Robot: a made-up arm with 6 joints.
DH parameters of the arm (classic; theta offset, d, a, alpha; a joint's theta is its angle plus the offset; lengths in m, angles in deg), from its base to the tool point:
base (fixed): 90 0.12 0 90
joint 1: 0 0.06 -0.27 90
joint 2: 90 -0.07 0.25 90
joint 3: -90 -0.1 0.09 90
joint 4: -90 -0.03 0.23 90
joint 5: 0 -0.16 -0.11 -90
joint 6: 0 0.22 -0.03 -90
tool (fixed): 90 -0.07 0 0
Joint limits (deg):
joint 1: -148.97..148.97
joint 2: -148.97..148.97
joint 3: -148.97..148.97
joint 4: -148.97..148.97
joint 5: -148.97..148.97
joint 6: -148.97..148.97
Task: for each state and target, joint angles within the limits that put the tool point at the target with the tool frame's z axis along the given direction. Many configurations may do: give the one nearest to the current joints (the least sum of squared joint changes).
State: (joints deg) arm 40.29 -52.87 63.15 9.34 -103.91 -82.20
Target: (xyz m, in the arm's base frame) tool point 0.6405 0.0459 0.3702 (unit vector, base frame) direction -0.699 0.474 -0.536
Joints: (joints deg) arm 65.60 -94.84 61.73 -15.21 -140.34 -133.23
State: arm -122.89 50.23 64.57 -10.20 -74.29 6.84
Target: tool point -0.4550 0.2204 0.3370 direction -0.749 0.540 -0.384
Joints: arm -140.90 98.01 50.77 -42.94 -107.84 19.50
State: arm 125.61 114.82 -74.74 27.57 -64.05 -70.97
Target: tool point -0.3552 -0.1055 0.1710 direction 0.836 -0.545 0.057
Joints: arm 121.50 119.09 -92.39 19.25 -124.00 -34.02
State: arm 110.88 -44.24 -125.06 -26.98 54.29 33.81
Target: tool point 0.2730 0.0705 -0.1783 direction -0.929 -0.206 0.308
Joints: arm 75.75 -37.12 -132.13 8.30 40.09 68.88
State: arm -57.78 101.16 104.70 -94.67 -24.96 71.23
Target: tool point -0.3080 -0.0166 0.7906 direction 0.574 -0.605 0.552
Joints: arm -69.30 91.44 137.96 -52.15 -16.45 90.26
